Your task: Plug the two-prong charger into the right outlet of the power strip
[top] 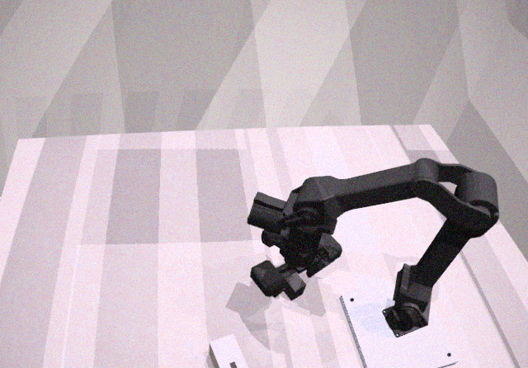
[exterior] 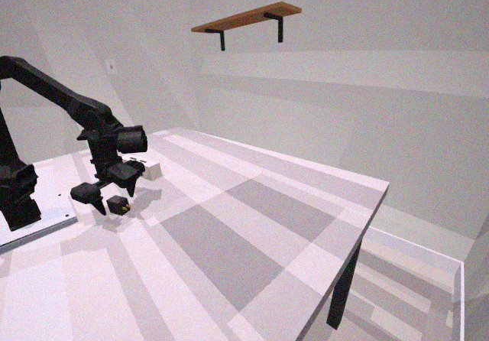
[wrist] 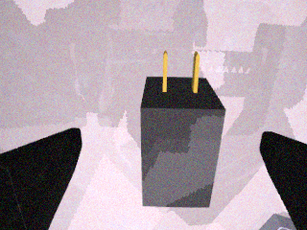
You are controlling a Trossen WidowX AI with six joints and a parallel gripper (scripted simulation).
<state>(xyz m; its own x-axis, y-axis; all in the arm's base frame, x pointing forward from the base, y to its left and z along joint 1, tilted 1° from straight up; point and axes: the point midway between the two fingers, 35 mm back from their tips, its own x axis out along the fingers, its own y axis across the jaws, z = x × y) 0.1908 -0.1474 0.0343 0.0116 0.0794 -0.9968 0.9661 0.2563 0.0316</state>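
Right now the dark grey charger is 20 mm to the right of my gripper tip.
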